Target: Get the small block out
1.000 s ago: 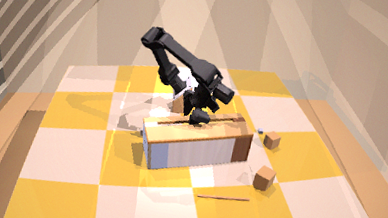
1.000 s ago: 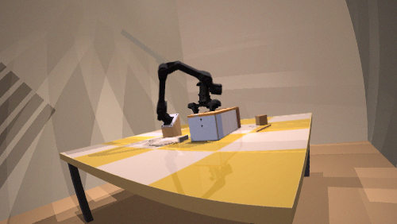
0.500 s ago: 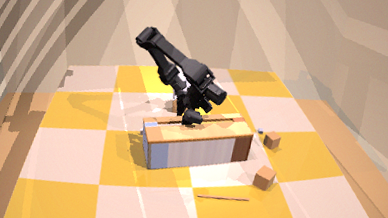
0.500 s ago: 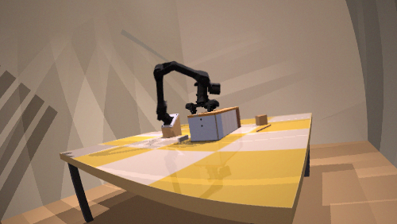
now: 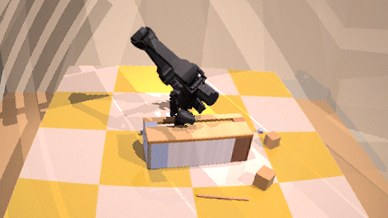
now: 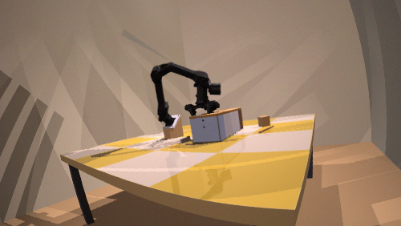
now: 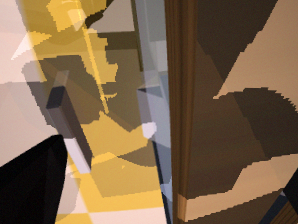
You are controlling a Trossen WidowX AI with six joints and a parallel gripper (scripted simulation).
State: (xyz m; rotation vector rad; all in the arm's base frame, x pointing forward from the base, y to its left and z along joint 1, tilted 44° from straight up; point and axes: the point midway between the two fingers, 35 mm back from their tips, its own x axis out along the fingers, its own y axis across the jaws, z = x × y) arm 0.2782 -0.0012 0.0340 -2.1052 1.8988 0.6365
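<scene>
The tan block lies 60 mm ahead of my gripper tip and 10 mm to the right of it. The rest, counted from my gripper tip: box (80 mm to the left, 30 mm below, 20 mm ahead); then tiny piece (390 mm to the left, 100 mm behind, 80 mm below); then thin stick (300 mm ahead, 170 mm to the left, 90 mm below).
</scene>
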